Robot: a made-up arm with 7 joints. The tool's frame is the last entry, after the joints.
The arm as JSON. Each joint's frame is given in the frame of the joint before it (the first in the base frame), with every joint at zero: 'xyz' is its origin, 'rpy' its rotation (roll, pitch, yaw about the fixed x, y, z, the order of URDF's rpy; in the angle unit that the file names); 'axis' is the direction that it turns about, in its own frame. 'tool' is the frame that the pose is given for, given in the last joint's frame.
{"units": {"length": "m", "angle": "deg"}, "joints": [
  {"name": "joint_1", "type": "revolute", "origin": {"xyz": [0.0, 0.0, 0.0], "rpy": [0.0, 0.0, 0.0]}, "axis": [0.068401, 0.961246, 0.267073]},
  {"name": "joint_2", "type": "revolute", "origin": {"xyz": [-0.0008, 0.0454, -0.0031], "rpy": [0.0, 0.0, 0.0]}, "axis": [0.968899, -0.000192, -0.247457]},
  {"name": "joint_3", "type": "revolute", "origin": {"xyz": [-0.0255, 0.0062, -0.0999], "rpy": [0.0, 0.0, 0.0]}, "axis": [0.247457, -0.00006, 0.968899]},
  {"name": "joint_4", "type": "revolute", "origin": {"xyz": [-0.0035, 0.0, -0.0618], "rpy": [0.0, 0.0, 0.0]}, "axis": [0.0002, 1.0, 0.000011]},
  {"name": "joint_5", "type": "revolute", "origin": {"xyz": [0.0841, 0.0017, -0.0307], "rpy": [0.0, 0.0, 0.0]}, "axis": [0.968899, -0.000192, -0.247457]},
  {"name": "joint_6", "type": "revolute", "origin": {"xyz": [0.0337, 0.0, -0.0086], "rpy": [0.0, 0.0, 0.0]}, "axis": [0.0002, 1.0, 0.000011]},
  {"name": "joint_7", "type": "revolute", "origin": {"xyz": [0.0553, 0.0, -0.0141], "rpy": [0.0, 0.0, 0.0]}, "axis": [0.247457, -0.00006, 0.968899]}
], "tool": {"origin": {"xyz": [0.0, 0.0, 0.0], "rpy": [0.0, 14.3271, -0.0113]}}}
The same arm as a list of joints. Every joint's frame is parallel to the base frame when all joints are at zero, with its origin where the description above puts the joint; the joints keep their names.
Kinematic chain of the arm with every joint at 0, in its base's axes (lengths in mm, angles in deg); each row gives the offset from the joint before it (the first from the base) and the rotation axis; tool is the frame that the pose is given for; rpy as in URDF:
joint_1: xyz 0 0 0 axis 0.068403 0.961235 0.26711
joint_2: xyz -0.8 45.4 -3.1 axis 0.968889 -0.0002 -0.247497
joint_3: xyz -25.5 6.2 -99.9 axis 0.247497 -0.0001 0.968889
joint_4: xyz -3.5 0 -61.8 axis 0.0002 1 0
joint_5: xyz 84.1 1.7 -30.7 axis 0.968889 -0.0002 -0.247497
joint_6: xyz 33.7 0 -8.6 axis 0.0002 1 0
joint_7: xyz 55.3 0 -14.1 axis 0.247497 -0.0001 0.968889
tool: xyz 0 0 0 rpy 0 14.33 -0.01

